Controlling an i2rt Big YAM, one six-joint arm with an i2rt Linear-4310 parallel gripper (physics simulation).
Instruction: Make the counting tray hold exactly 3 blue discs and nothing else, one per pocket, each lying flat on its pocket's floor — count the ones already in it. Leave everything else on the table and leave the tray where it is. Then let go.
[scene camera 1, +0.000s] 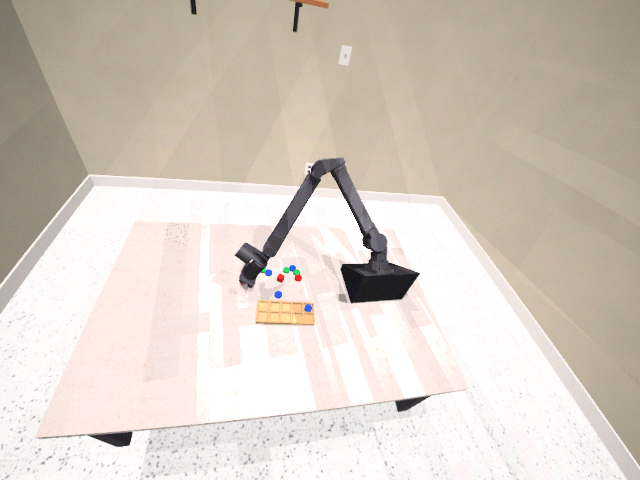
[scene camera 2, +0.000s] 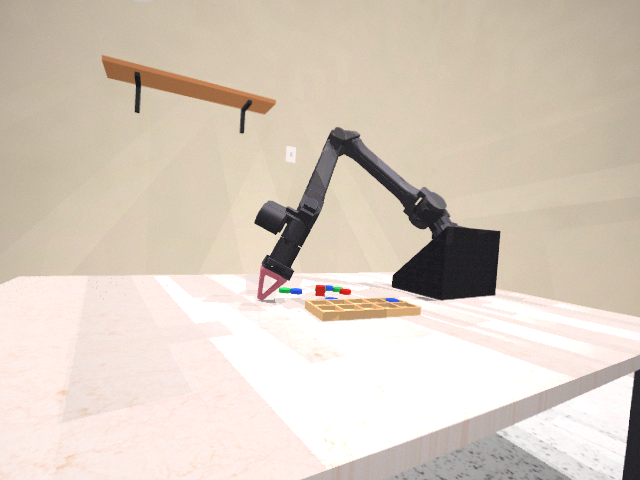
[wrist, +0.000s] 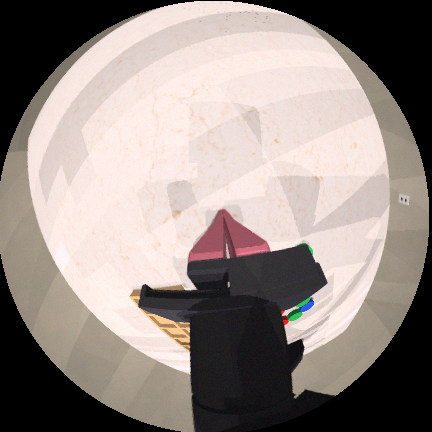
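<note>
The wooden counting tray (scene camera 1: 285, 323) (scene camera 2: 356, 314) (wrist: 159, 288) has two rows of pockets. One blue disc (scene camera 1: 308, 307) (scene camera 2: 392, 299) is in its back right corner pocket. Three blue discs are on the table: one (scene camera 1: 278, 294) (scene camera 2: 330, 298) just behind the tray, one (scene camera 1: 268, 272) (scene camera 2: 296, 291) near my gripper, and one (scene camera 1: 292, 268) (scene camera 2: 329, 287) (wrist: 307, 305) farther back among green and red pieces. My gripper (scene camera 1: 243, 283) (scene camera 2: 260, 299) (wrist: 222, 213) is shut with its pink fingertips together and nothing between them, low over the table, left of the discs and behind the tray's left end.
Green discs (scene camera 1: 286, 270) (scene camera 1: 296, 272) (scene camera 2: 284, 290) and red pieces (scene camera 1: 280, 277) (scene camera 1: 298, 277) (scene camera 2: 320, 290) (scene camera 2: 345, 291) lie behind the tray. One green disc (scene camera 1: 263, 269) is partly hidden by the gripper. The arm's black base block (scene camera 1: 379, 286) (scene camera 2: 470, 263) stands at the right.
</note>
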